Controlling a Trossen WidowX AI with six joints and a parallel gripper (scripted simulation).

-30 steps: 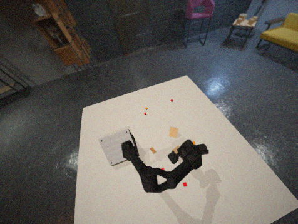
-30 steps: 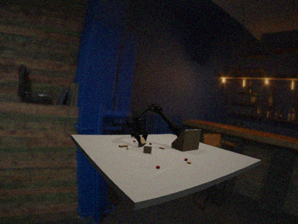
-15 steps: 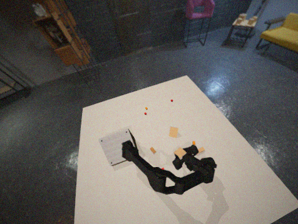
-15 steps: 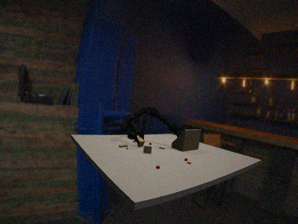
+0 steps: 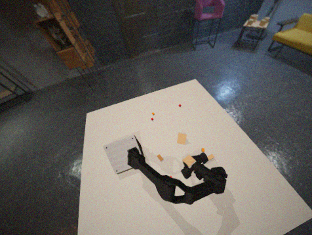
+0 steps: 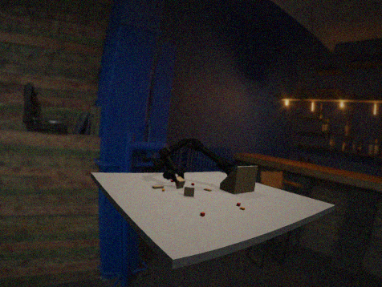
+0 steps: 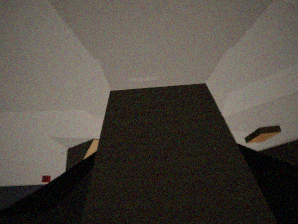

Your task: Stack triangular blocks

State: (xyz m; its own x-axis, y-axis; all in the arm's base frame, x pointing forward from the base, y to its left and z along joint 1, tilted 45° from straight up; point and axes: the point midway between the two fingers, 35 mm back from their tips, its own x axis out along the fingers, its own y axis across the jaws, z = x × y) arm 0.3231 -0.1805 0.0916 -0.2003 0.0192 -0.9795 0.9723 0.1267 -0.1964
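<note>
Right now the flat tan bar is 150 mm ahead of my gripper tip, 50 mm to the right of it and 30 mm below it. Also, from my gripper tip: small wooden piece (160 mm behind, 100 mm to the left, 40 mm below).
</note>
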